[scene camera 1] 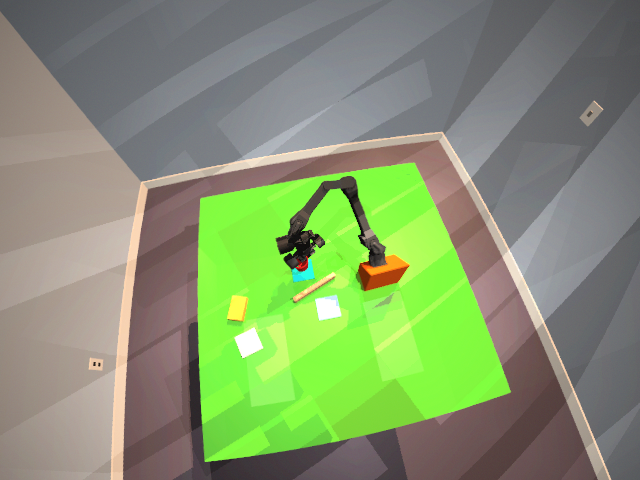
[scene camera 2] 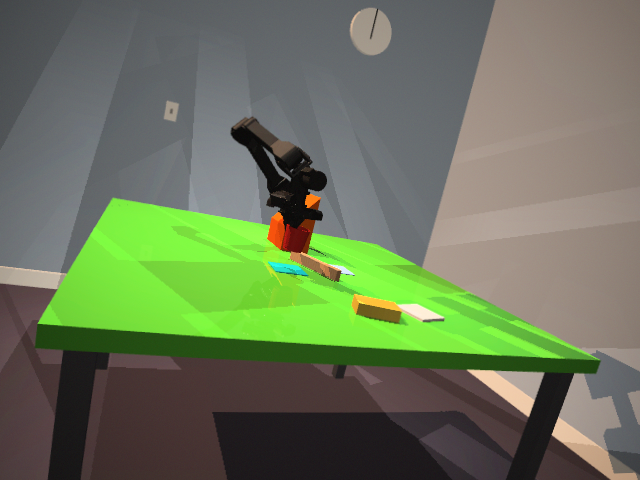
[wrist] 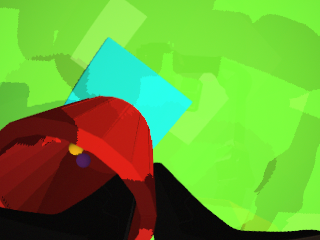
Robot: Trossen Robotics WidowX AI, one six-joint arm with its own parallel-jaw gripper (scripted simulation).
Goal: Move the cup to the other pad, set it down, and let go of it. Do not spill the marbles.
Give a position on a yellow block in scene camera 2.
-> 365,306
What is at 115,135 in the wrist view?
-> A cup.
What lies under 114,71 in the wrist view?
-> A cyan pad.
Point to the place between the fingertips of my gripper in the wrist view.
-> At 146,168
